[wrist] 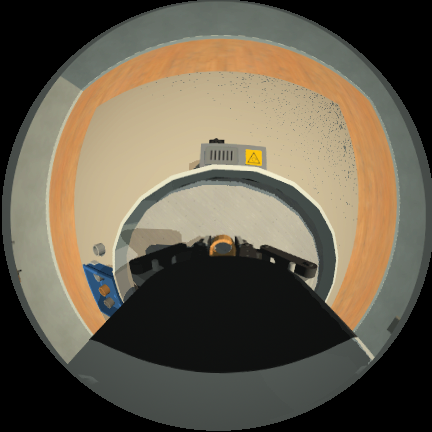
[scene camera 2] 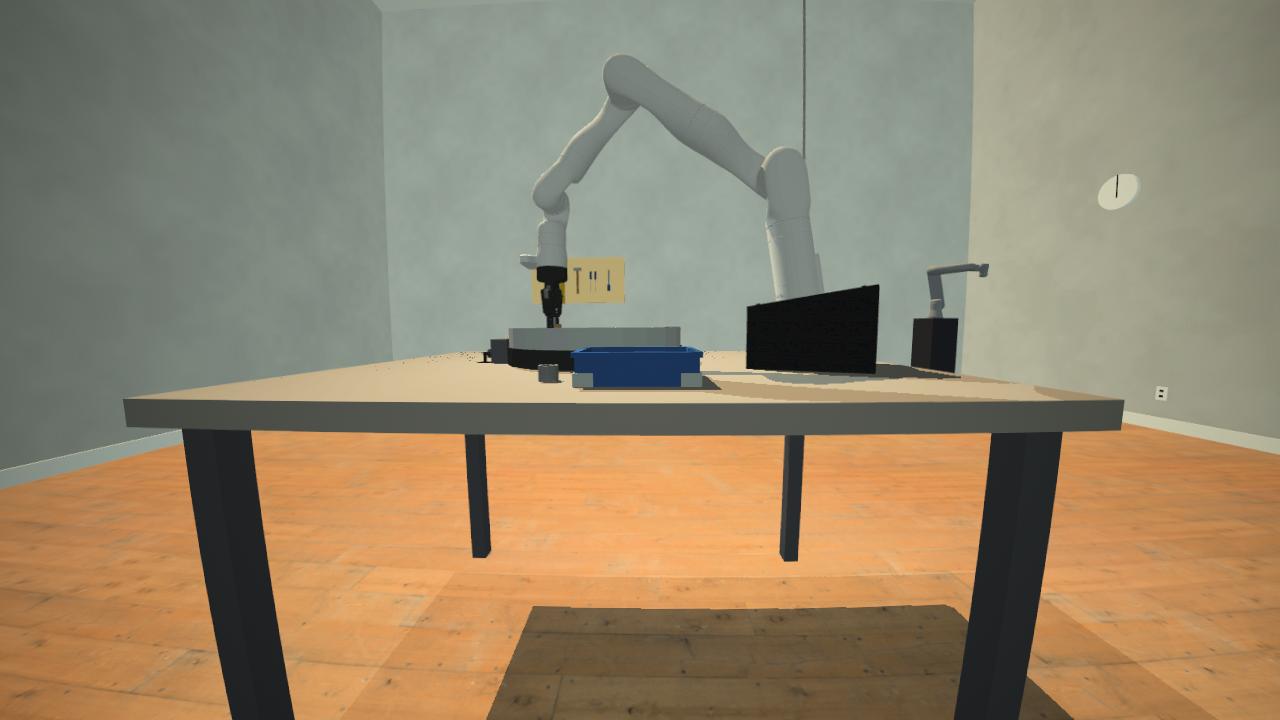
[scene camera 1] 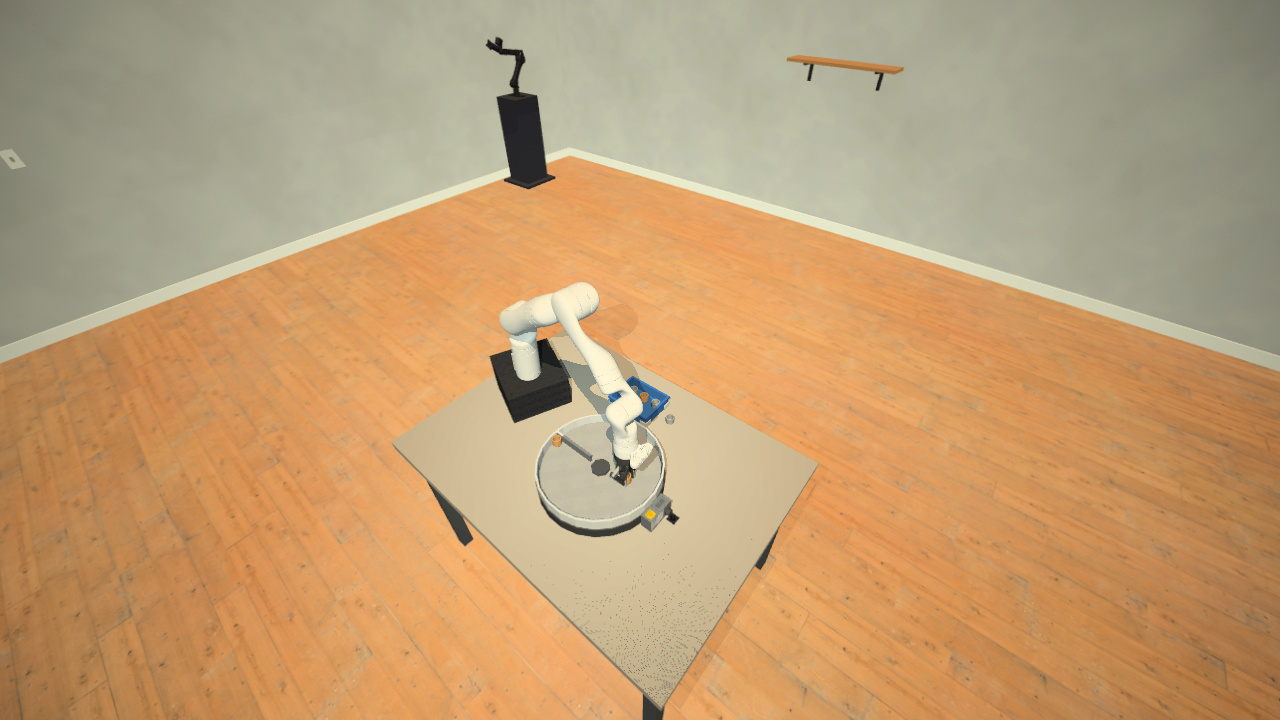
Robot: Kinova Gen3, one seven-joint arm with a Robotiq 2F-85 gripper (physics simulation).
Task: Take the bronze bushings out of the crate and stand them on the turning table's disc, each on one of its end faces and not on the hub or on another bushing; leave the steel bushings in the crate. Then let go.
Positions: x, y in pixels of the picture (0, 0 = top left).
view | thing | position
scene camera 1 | turning table disc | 583, 489
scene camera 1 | blue crate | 648, 414
